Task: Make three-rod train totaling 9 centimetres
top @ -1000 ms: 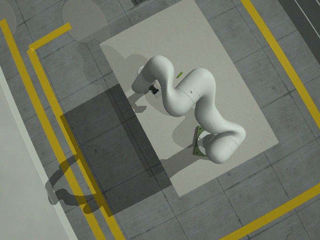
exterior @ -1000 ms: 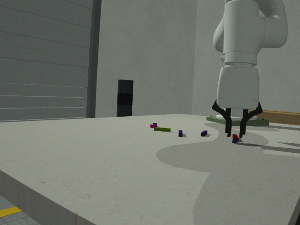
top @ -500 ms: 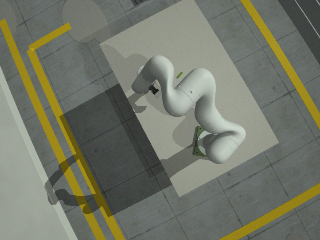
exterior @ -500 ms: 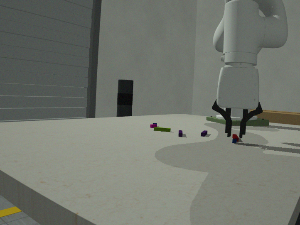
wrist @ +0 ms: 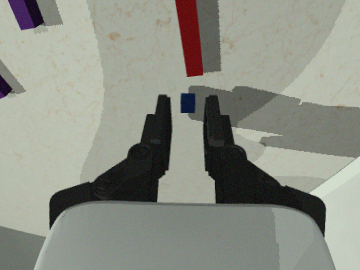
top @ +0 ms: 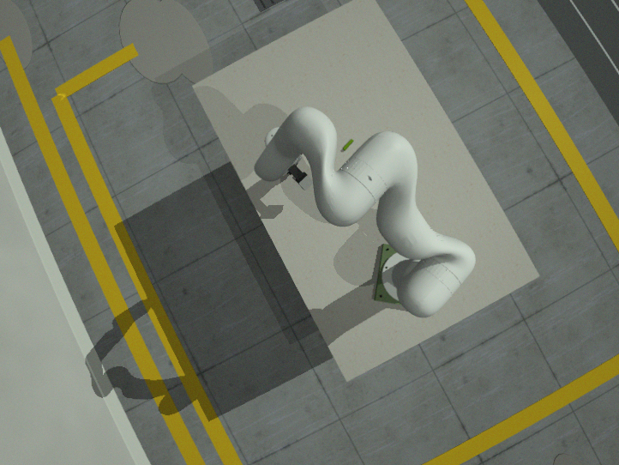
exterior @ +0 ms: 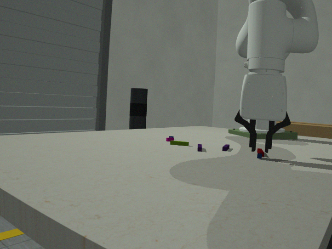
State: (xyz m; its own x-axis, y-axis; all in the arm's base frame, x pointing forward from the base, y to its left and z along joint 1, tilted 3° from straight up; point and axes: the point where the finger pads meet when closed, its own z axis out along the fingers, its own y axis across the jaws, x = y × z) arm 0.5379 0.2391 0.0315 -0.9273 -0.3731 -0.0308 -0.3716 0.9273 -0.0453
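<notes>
Now: the magenta rod 310 mm to the right of my hand, 40 mm behind it and 30 mm below it. Round my hand: lime rod 240 mm to the right, 30 mm below; red rod 50 mm behind, 30 mm below, 20 mm to the right.
</notes>
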